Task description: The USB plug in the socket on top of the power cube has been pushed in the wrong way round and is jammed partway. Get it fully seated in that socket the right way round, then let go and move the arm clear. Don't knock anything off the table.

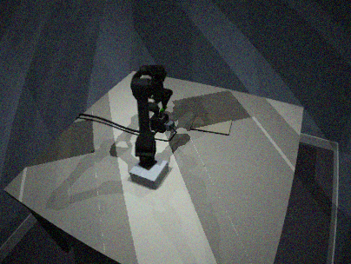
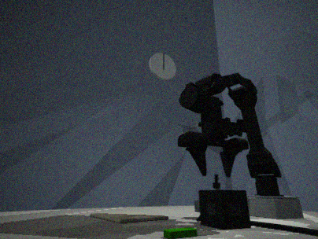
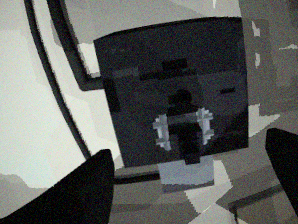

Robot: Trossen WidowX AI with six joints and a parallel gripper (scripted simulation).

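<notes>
My gripper tip is now 20 mm above the USB plug. From my gripper tip the other things lie so: green block (140 mm ahead, 100 mm to the left, 100 mm below); then thin flat plate (180 mm ahead, 220 mm to the right, 100 mm below).
</notes>
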